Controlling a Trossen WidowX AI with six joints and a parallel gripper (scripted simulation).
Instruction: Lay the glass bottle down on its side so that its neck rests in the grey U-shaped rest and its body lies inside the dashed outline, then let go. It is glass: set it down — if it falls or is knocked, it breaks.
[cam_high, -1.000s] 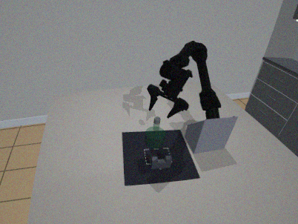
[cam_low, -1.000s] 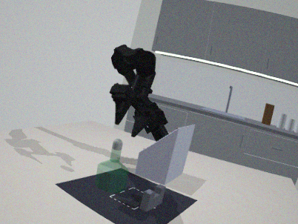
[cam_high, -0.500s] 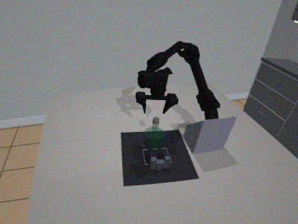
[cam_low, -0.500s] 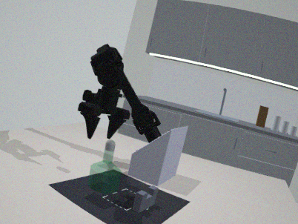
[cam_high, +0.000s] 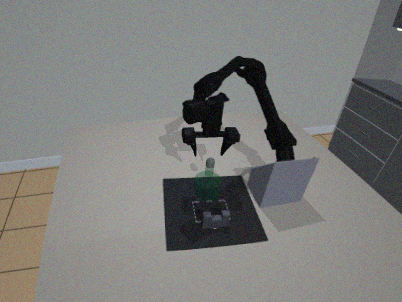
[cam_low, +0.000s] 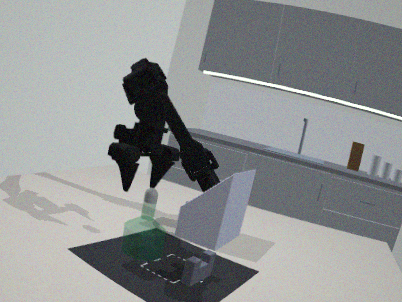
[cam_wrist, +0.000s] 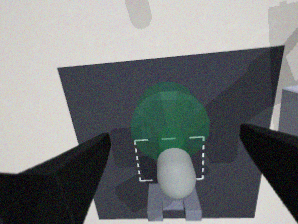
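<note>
Right now my gripper tip is 10 mm short of the green glass bottle, 40 mm to the right of it and 50 mm above it. The rest, counted from my gripper tip: dark mat: 30 mm ahead, 110 mm to the left, 140 mm below.
</note>
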